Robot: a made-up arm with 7 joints. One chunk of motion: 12 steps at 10 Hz.
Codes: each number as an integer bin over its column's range. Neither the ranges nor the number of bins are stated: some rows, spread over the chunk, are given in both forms.
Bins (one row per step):
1: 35 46 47 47 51 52 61
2: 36 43 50 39 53 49 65
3: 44 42 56 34 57 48 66
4: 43 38 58 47 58 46 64
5: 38 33 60 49 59 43 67
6: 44 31 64 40 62 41 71
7: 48 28 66 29 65 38 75
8: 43 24 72 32 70 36 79
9: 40 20 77 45 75 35 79
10: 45 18 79 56 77 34 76
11: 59 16 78 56 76 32 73
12: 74 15 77 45 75 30 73
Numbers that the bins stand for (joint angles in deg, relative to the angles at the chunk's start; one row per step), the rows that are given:
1: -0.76 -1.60 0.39 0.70 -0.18 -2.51 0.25
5: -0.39 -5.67 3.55 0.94 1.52 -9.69 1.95
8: 0.21 -8.48 6.45 -1.12 3.85 -15.27 5.34
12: 3.97 -11.30 7.67 0.45 4.91 -20.06 3.65
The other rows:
2: -0.64 -2.54 1.12 -0.27 0.24 -4.90 1.38
3: 0.33 -2.85 2.58 -0.88 1.09 -5.70 1.67
4: 0.21 -4.10 3.06 0.70 1.30 -7.29 1.10
6: 0.33 -6.29 4.52 -0.15 2.15 -11.28 3.08
7: 0.82 -7.23 5.00 -1.48 2.79 -13.68 4.21
9: -0.15 -9.74 7.67 0.45 4.91 -16.07 5.34
10: 0.45 -10.36 8.15 1.79 5.33 -16.87 4.49
11: 2.15 -10.99 7.91 1.79 5.12 -18.46 3.65

